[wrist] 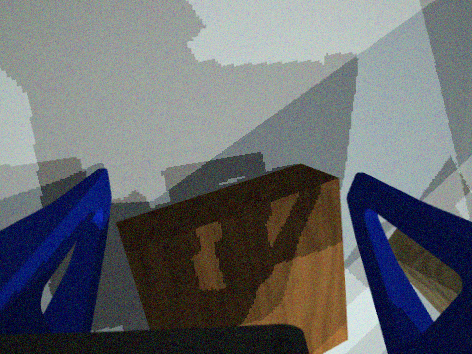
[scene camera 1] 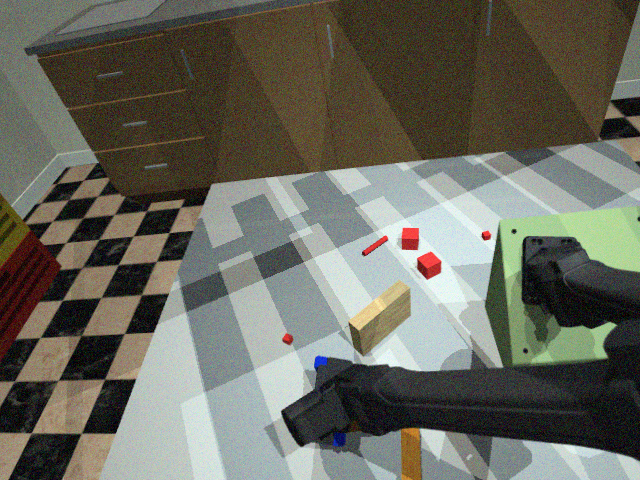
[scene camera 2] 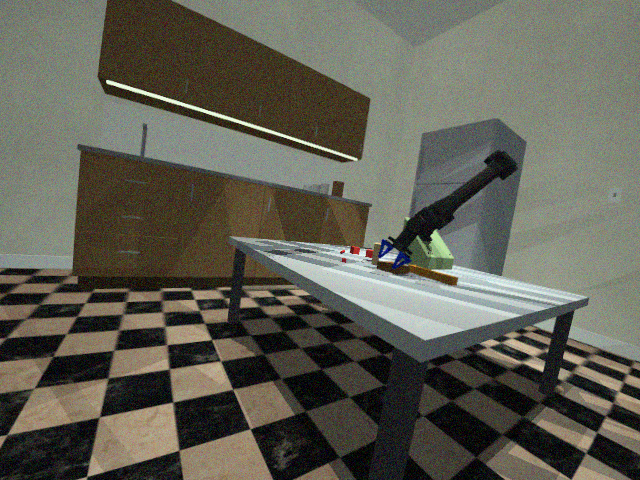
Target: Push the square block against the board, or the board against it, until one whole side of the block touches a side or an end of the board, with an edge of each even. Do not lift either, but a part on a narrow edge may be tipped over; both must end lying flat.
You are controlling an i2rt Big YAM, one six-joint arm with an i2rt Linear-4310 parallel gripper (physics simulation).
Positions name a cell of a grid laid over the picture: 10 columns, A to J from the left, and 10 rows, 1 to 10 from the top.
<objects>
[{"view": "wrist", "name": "my gripper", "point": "F6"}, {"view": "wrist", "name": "pale wooden board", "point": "J8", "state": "on the table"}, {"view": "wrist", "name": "square wooden block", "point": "F8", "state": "on the table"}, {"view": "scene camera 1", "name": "my gripper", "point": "F9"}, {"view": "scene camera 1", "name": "pale wooden board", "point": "F7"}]
</objects>
